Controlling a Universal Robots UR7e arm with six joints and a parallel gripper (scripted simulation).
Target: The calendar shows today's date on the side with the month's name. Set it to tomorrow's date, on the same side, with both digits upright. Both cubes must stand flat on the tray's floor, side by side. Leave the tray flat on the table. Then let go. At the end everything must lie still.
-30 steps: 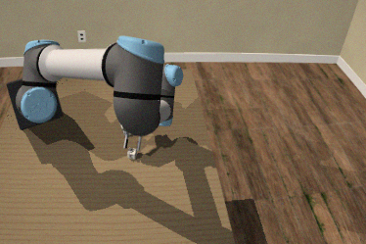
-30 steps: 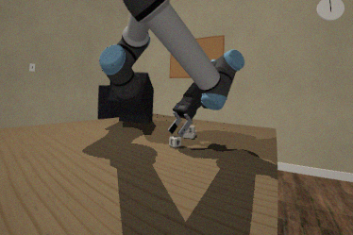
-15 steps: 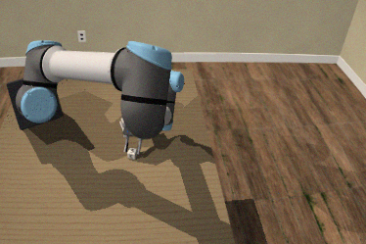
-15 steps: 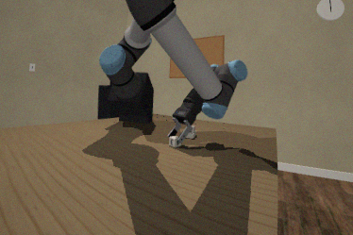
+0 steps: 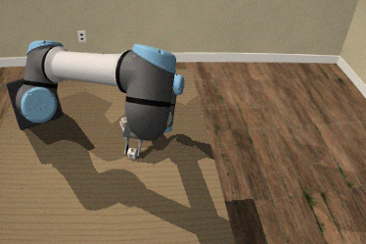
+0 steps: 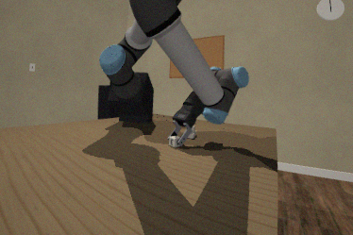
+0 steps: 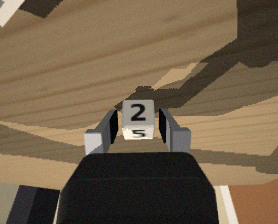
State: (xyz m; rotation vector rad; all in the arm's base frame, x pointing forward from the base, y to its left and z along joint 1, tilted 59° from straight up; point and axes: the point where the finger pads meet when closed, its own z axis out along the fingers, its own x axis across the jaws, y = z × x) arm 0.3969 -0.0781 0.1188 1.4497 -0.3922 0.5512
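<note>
Now: the white digit cube 10 mm to the right of my hand and 10 mm below it. Round my hand: white tray 150 mm to the left, 20 mm below, 10 mm behind.
</note>
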